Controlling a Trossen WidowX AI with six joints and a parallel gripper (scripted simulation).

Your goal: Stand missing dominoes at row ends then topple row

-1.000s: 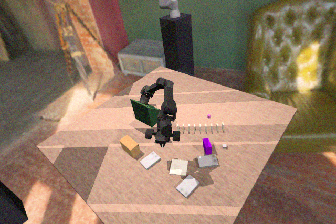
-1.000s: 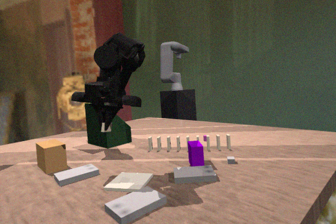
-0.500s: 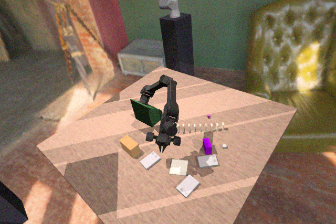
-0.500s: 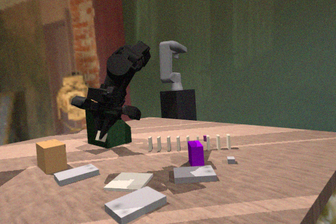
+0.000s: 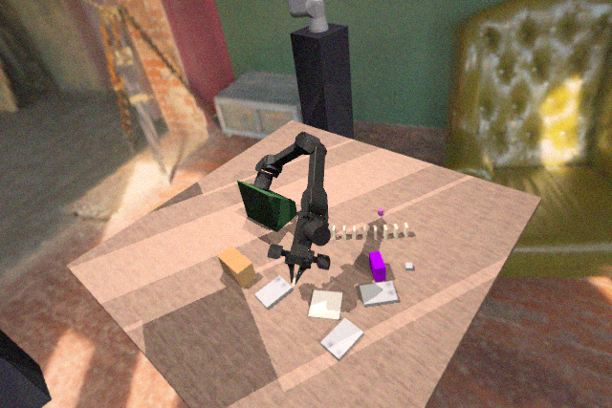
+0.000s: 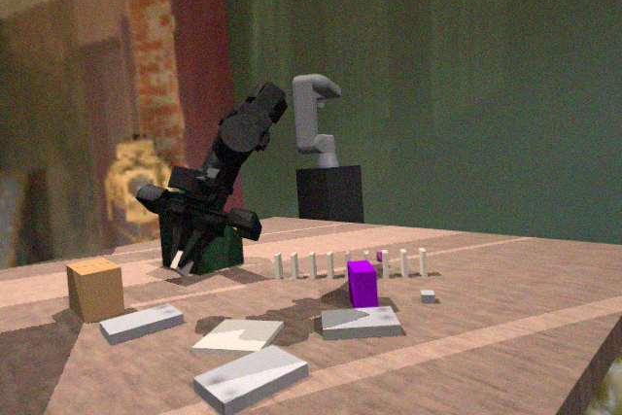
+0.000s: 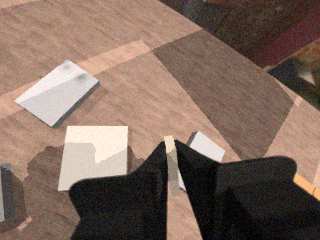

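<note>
My gripper tip is 7 cm short of the white slab, 6 cm to the right of it and 10 cm above it. Round my gripper tip: purple block 11 cm ahead, 26 cm to the left, 7 cm below; tan box 25 cm behind, 5 cm to the right, 7 cm below; small grey cube 18 cm ahead, 34 cm to the left, 10 cm below.
</note>
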